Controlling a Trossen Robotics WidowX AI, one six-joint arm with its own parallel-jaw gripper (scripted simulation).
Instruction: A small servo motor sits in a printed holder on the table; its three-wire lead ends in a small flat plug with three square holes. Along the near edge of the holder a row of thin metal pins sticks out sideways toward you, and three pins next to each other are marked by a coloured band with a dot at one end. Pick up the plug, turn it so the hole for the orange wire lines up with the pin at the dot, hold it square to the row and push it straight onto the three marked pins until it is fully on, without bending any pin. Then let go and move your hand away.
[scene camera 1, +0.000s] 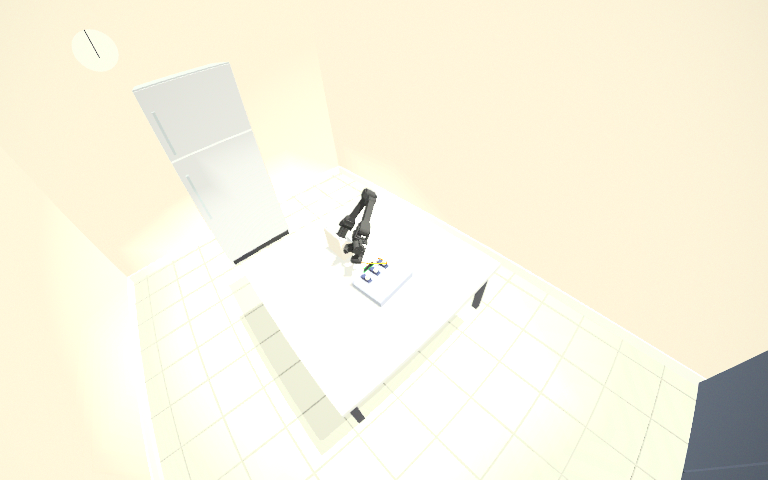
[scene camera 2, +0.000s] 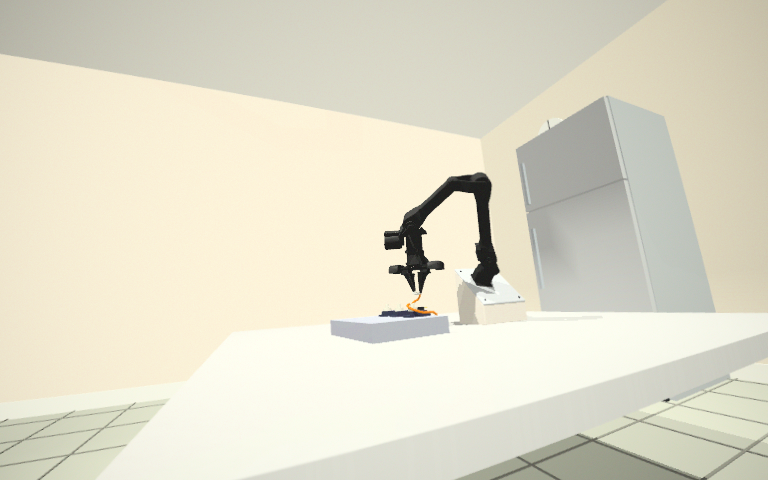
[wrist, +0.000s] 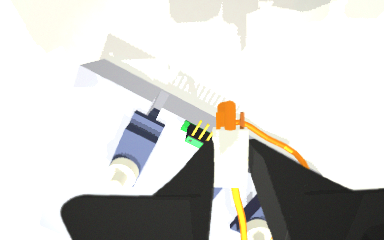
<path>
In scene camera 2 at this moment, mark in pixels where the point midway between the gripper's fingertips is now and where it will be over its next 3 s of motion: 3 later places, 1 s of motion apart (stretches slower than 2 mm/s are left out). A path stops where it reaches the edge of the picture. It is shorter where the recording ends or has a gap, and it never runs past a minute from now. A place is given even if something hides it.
My gripper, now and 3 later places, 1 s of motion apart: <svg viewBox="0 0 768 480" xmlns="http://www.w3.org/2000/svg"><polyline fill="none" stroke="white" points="417,293 430,306 419,307 417,307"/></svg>
</path>
